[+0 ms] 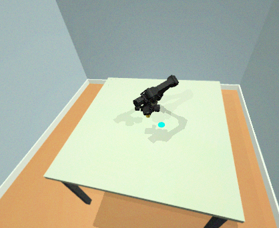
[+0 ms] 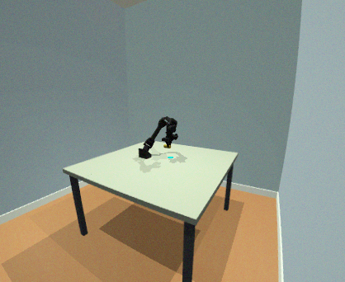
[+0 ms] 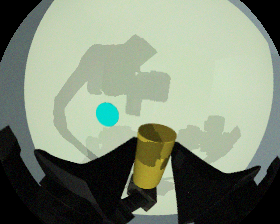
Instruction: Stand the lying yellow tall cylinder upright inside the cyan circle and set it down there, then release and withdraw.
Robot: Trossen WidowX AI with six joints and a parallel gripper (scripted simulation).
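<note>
The cyan circle is 50 mm behind my gripper tip, 90 mm to the left of it and 150 mm below it. Round my gripper tip: yellow tall cylinder 20 mm behind.
</note>
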